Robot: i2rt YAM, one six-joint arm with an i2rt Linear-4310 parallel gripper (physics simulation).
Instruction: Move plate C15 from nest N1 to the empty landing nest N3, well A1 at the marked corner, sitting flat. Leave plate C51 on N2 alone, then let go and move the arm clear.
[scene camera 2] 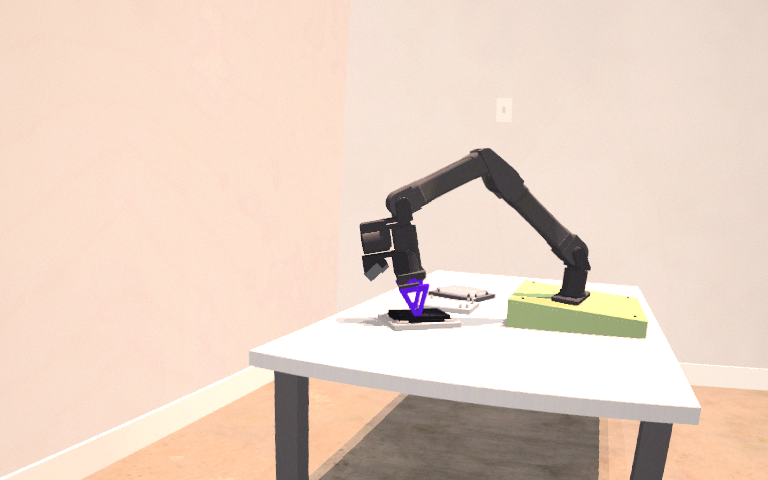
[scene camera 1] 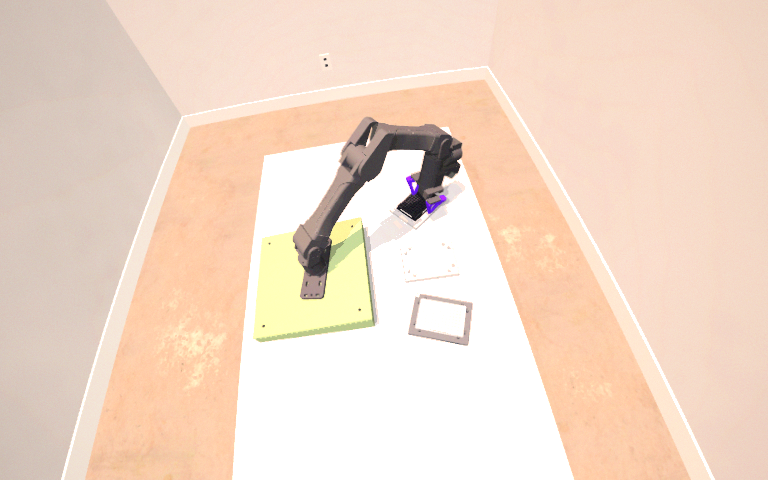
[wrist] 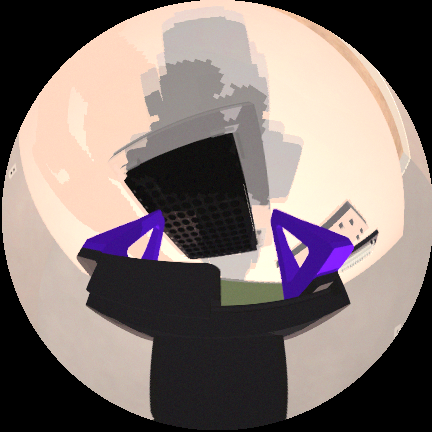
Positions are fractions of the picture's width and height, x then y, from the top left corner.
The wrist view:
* my gripper: 0.50,0.50
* black perforated plate: 0.46,0.43, touched by my gripper
